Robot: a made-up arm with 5 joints.
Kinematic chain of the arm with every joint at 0, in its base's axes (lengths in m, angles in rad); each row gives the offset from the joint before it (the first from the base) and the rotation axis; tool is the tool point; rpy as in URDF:
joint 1: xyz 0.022 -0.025 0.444 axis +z
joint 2: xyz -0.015 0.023 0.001 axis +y
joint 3: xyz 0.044 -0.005 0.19 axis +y
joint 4: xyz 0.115 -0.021 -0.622 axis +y
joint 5: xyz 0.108 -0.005 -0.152 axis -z
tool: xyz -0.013 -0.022 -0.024 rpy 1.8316 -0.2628 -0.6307
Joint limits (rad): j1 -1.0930..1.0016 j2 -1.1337..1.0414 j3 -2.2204..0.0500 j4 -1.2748..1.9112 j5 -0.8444..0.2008
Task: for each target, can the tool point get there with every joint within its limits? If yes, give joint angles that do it. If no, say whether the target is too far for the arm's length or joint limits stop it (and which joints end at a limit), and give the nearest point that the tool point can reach.
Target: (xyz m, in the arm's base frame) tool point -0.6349 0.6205 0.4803
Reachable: no: joint limits stop it (at a limit: joint 2, joint 3, joint 5) | nearest point -0.3402 0.3309 0.2250 | short by 0.486 m
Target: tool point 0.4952 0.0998 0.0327
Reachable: yes | joints 0.3227 -0.0576 -0.6385 1.2895 -0.1538
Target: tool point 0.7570 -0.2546 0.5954
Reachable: yes | joints -0.2592 -0.1387 -1.4161 1.3400 -0.5434
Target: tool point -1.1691 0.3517 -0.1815
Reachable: no: too far | nearest point -0.4826 0.1346 0.0496 | short by 0.756 m
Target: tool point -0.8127 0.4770 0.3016
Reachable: no: joint limits stop it (at a limit: joint 2, joint 3, joint 5) | nearest point -0.4330 0.2486 0.1729 | short by 0.461 m
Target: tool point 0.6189 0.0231 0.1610
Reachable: yes | joints 0.1334 0.1219 -0.5310 -0.9409 -0.1575
